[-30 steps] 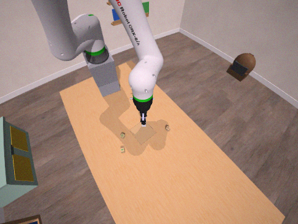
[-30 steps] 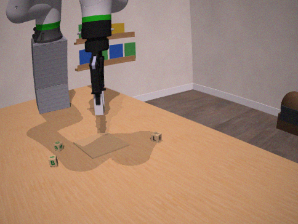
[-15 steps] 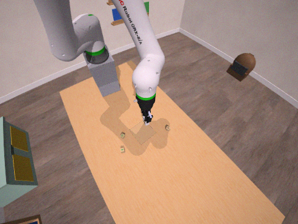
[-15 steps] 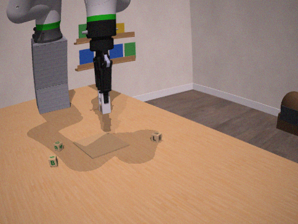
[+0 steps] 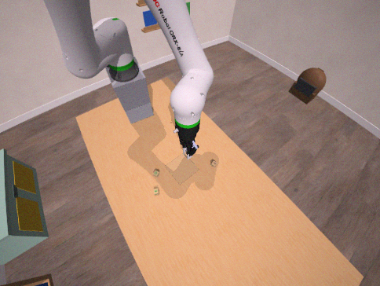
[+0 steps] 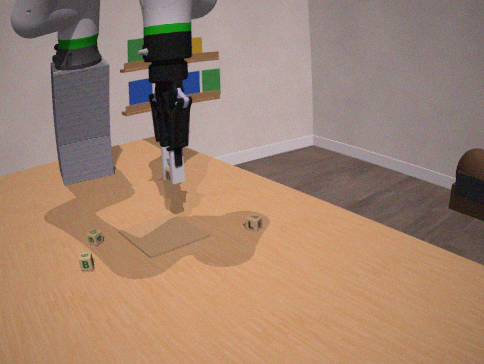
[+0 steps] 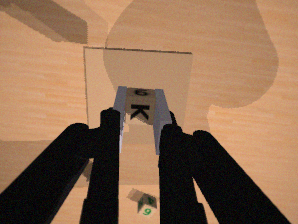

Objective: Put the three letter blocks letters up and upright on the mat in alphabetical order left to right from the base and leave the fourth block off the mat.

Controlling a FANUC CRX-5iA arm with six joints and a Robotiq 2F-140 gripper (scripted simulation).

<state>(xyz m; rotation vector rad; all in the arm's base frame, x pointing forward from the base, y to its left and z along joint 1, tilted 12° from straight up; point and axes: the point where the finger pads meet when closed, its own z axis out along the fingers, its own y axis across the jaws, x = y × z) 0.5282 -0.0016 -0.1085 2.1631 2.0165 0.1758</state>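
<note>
The thin tan mat is 140 mm below my hand and 40 mm to the right of it.
</note>
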